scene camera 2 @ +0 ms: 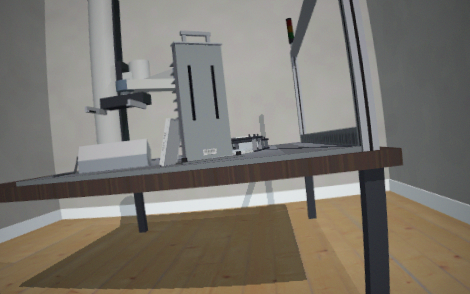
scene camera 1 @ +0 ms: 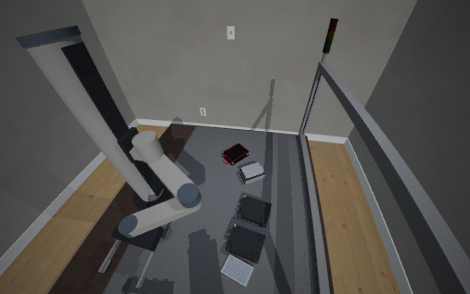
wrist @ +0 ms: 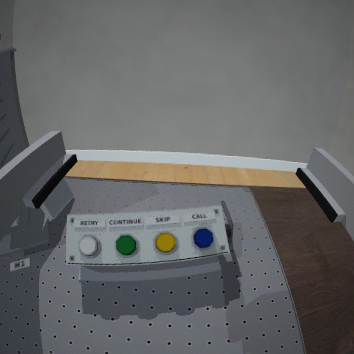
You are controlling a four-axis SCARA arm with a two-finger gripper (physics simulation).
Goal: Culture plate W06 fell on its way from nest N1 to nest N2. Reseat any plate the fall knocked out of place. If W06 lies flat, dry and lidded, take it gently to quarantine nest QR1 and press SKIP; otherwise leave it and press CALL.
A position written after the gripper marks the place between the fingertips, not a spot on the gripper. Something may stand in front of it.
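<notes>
A button box (wrist: 125,246) is here in the scene. The gripper (scene camera 2: 106,105) carries nothing, and the wrist view shows that same gripper (wrist: 191,148) as well.
</notes>
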